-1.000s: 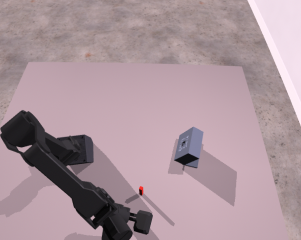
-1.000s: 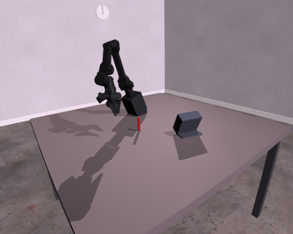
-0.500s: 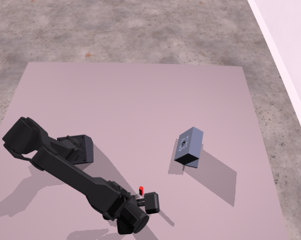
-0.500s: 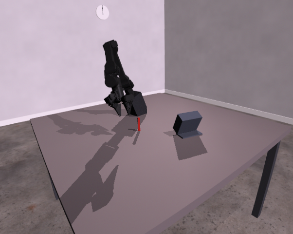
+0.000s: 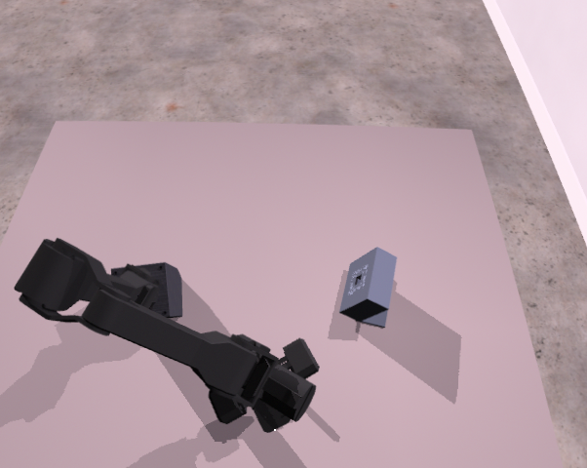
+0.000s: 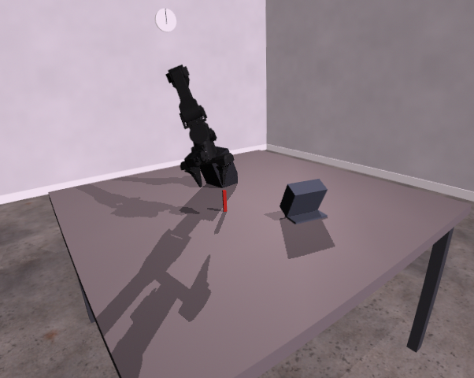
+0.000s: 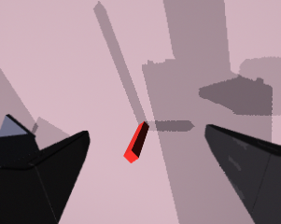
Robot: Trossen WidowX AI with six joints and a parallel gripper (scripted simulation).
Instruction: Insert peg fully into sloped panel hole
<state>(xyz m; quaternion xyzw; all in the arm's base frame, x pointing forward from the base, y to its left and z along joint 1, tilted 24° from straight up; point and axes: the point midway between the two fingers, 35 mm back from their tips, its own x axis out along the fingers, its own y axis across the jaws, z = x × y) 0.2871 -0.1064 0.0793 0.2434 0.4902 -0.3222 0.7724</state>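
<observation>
Now: the red peg 5 cm to the left of my hand and 10 cm below it. Round my hand: thin flat foot plate 19 cm ahead, 27 cm to the left, 14 cm below.
</observation>
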